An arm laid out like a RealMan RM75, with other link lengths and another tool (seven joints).
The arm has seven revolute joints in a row. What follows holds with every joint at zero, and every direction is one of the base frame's. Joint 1 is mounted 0.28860 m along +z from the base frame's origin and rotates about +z. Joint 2 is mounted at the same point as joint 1 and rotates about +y. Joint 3 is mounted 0.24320 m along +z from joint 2 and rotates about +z. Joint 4 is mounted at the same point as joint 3 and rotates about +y. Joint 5 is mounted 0.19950 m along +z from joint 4 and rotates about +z. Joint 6 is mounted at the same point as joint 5 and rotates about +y. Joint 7 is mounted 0.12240 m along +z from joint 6 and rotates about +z. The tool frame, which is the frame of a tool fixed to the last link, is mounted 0.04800 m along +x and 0.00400 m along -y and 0.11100 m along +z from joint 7; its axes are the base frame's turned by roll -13.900, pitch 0.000 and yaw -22.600 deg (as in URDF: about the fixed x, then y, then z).
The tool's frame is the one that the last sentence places.
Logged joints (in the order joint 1, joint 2, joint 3, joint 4, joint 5, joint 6, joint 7), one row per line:
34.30, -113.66, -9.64, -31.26, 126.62, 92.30, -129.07
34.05, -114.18, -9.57, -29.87, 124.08, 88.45, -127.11
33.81, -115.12, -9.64, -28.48, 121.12, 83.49, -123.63
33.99, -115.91, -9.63, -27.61, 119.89, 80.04, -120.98
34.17, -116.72, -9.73, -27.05, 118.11, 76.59, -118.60
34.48, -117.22, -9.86, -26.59, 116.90, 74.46, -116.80
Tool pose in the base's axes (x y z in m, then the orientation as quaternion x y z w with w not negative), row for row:
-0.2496, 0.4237, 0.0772, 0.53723, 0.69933, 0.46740, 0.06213
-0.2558, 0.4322, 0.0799, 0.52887, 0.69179, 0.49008, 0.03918
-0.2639, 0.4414, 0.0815, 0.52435, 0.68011, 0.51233, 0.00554
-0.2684, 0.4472, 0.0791, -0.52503, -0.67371, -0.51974, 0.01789
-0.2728, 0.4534, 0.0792, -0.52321, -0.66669, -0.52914, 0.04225
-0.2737, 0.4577, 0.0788, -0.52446, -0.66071, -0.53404, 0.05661
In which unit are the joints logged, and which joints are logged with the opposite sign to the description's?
The joints are logged in degrees. Opposite sign: joint 1, joint 3, joint 4.
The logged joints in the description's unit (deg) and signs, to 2 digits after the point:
-34.30, -113.66, 9.64, 31.26, 126.62, 92.30, -129.07
-34.05, -114.18, 9.57, 29.87, 124.08, 88.45, -127.11
-33.81, -115.12, 9.64, 28.48, 121.12, 83.49, -123.63
-33.99, -115.91, 9.63, 27.61, 119.89, 80.04, -120.98
-34.17, -116.72, 9.73, 27.05, 118.11, 76.59, -118.60
-34.48, -117.22, 9.86, 26.59, 116.90, 74.46, -116.80

